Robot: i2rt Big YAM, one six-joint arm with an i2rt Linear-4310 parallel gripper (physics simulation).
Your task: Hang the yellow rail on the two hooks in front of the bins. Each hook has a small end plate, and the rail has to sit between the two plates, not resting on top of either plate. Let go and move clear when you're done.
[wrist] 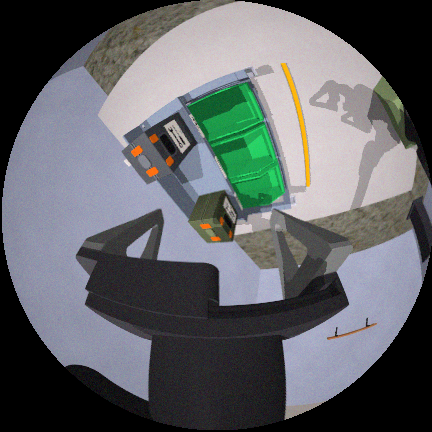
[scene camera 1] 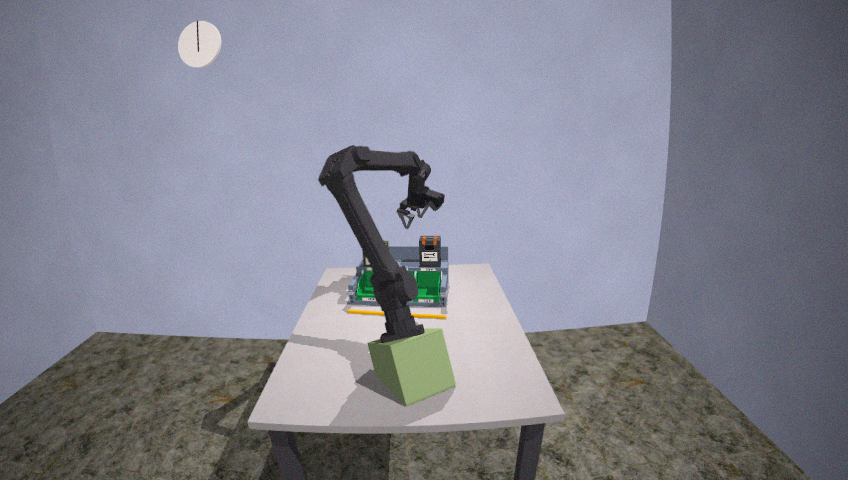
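The yellow rail lies on the table in front of the rack, apart from it and roughly along its front. The green bins sit in the front of the grey-blue rack. Small light parts stick out at the rack's two front corners in the wrist view, where the hooks seem to be; their end plates are too small to make out. My gripper is open and empty, high above the rack and away from the rail. My arm hides part of the rail and bins in the scene view.
A dark grey case with orange latches stands on the rear of the rack. An olive case stands at its other end, partly behind my arm in the scene view. My base stands on a light green block on the white table.
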